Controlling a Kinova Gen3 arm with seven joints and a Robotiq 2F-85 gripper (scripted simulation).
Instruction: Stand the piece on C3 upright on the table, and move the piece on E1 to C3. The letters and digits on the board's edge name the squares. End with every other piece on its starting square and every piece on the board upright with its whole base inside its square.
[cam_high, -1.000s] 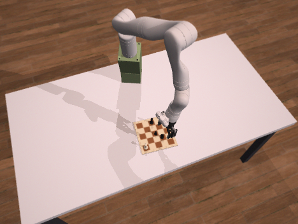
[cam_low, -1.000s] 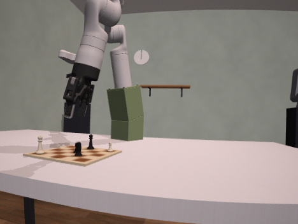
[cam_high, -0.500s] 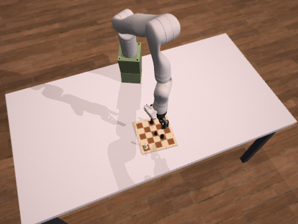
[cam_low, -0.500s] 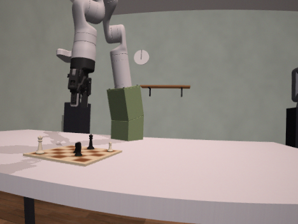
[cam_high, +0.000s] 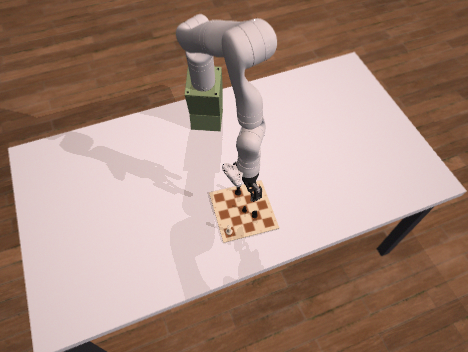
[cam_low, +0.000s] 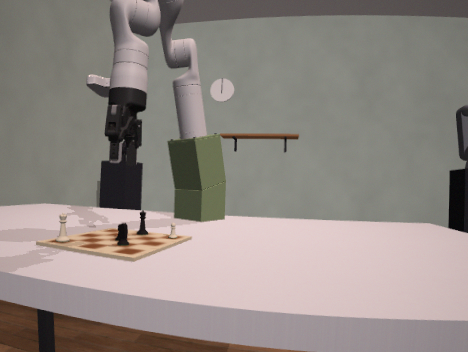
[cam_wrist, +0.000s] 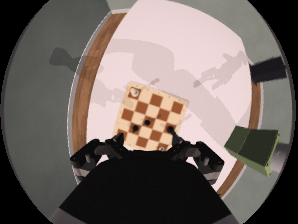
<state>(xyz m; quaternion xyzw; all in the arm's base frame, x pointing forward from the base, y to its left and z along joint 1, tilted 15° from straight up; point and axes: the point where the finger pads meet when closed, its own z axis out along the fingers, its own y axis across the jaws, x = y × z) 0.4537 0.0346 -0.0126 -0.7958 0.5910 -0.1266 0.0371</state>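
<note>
Right now my hand is 14 cm above the black pawn. Also, from my hand: white pawn: 14 cm below, 8 cm to the left, 7 cm behind; then black piece: 13 cm below, 8 cm behind; then chessboard: 16 cm below.
</note>
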